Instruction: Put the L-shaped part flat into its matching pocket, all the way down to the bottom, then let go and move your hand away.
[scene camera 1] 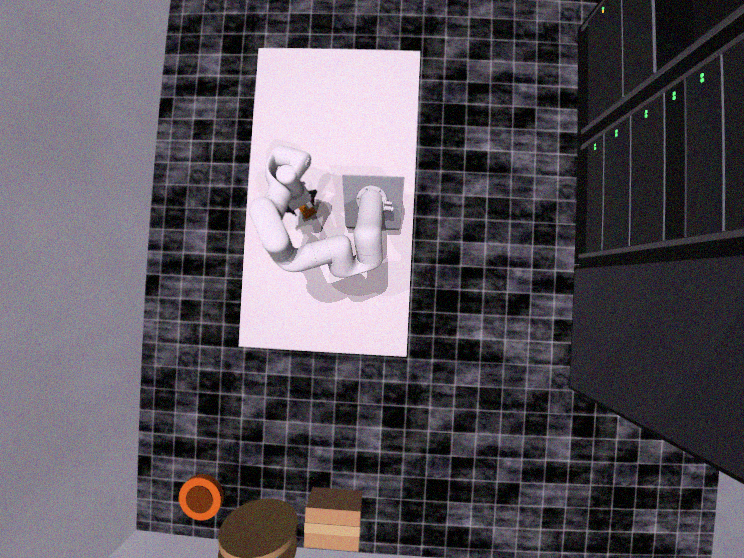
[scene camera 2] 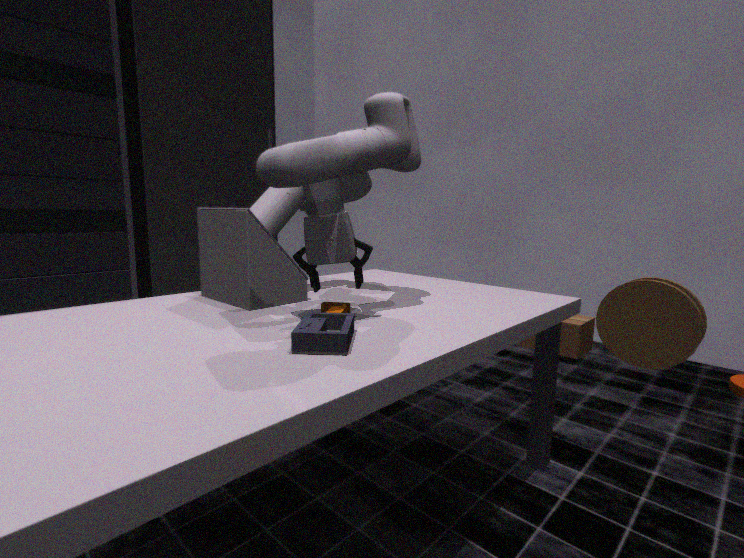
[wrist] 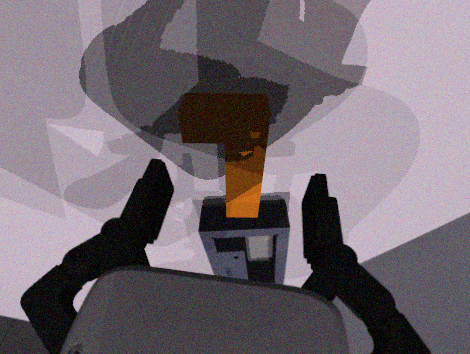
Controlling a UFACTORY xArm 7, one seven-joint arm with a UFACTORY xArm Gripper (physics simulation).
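Seen in the pictures: gripper, between the fingertips: [scene camera 1: 303, 208] [scene camera 2: 338, 288] [wrist: 236, 180]; arm's base, origin of its link: [scene camera 1: 371, 199] [scene camera 2: 249, 237].
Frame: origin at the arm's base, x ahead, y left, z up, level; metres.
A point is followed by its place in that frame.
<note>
The orange L-shaped part [scene camera 1: 308, 211] {x 0.291, y 0.054, z -0.130 m} [scene camera 2: 335, 308] {x 0.328, y 0.028, z -0.129 m} [wrist: 244, 185] {x 0.336, y 0.026, z -0.129 m} lies behind the dark blue-grey pocket block [scene camera 2: 321, 342] {x 0.476, y -0.110, z -0.138 m} [wrist: 282, 250] {x 0.431, y -0.018, z -0.123 m}. In the wrist view its short arm points left at the far end; its long arm runs toward the block and overlaps the block's dark side wall, and I cannot tell if they touch. The block's recess shows on its top, partly hidden by my gripper body in the wrist view. My gripper [scene camera 1: 302, 203] {x 0.304, y 0.052, z -0.094 m} [scene camera 2: 337, 287] {x 0.304, y 0.052, z -0.094 m} [wrist: 236, 180] {x 0.304, y 0.052, z -0.094 m} is open and empty, above the part, with its fingers to either side of the long arm in the wrist view.
The white table [scene camera 1: 336, 90] {x 0.251, y -0.550, z -0.159 m} [scene camera 2: 150, 360] {x 0.333, y -0.324, z -0.159 m} carries the grey arm base [scene camera 1: 349, 207] {x 0.091, y 0.037, z -0.029 m} [scene camera 2: 222, 258] {x 0.006, y -0.075, z -0.049 m}. My arm's shadows fall over the part. On the floor off the table stand an orange ring-shaped object [scene camera 1: 183, 498], a round brown object [scene camera 1: 258, 528] [scene camera 2: 649, 324] and a box [scene camera 1: 332, 519] [scene camera 2: 576, 337].
</note>
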